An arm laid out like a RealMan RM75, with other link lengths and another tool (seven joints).
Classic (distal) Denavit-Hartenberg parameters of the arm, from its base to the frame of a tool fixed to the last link. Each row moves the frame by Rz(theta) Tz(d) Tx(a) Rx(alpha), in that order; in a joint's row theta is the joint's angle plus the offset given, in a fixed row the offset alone. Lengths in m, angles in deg.
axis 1: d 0.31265; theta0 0; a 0; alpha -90
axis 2: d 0; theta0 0; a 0; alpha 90
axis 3: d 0.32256; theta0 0; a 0; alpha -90
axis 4: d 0; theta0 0; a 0; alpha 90
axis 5: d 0.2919; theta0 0; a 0; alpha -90
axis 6: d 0; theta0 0; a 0; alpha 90
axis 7: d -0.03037; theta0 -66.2; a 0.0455; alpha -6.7
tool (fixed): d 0.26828; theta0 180; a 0; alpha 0
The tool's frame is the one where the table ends.
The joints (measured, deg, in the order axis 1, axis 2, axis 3, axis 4, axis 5, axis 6, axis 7), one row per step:
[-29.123, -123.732, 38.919, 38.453, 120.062, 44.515, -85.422]
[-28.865, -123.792, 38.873, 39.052, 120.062, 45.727, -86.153]
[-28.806, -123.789, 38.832, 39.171, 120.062, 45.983, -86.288]
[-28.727, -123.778, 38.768, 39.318, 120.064, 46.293, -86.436]
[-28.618, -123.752, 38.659, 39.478, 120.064, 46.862, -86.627]
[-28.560, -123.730, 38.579, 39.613, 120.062, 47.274, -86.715]
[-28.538, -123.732, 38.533, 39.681, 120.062, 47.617, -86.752]
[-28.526, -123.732, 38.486, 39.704, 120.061, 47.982, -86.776]
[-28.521, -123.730, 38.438, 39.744, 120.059, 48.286, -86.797]
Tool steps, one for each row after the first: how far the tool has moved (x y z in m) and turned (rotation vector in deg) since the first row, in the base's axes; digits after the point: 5 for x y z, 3 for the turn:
[0.00210, -0.00155, 0.00062, -0.305, -0.980, -0.137]
[0.00232, -0.00191, 0.00100, -0.348, -1.174, -0.152]
[0.00244, -0.00240, 0.00163, -0.389, -1.393, -0.166]
[0.00279, -0.00337, 0.00202, -0.552, -1.784, -0.227]
[0.00333, -0.00385, 0.00247, -0.663, -2.018, -0.335]
[0.00412, -0.00425, 0.00220, -0.817, -2.217, -0.461]
[0.00494, -0.00474, 0.00159, -1.015, -2.441, -0.593]
[0.00569, -0.00505, 0.00129, -1.159, -2.619, -0.713]

